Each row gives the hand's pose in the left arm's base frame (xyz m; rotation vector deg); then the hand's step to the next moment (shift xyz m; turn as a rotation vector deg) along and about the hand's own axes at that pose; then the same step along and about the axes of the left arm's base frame.
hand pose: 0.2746 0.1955 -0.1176 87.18 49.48 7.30
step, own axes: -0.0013 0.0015 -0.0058 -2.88 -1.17 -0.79
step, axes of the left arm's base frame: -0.0035 0.0041 0.0029 -2.99 -1.14 0.27
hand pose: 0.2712 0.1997 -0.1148 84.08 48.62 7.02
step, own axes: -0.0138 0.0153 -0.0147 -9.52 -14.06 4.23
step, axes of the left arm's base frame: -0.0118 0.0066 0.0214 -10.23 -10.91 -9.08
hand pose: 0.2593 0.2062 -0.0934 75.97 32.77 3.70
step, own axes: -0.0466 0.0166 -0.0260 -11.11 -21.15 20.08
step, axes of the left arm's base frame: -0.0467 0.0107 0.0287 -6.75 -27.53 -13.07
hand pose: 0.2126 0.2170 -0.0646 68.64 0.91 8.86
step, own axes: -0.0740 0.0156 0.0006 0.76 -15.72 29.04
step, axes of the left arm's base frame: -0.0749 -0.0045 0.0095 5.24 -32.38 -3.93
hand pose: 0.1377 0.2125 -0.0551 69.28 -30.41 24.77
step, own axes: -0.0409 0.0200 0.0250 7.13 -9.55 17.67
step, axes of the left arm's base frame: -0.0482 -0.0192 -0.0028 8.52 -19.47 1.61
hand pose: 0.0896 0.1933 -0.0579 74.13 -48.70 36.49
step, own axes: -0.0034 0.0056 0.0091 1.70 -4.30 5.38
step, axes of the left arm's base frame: -0.0081 -0.0077 0.0008 3.46 -6.16 -0.67
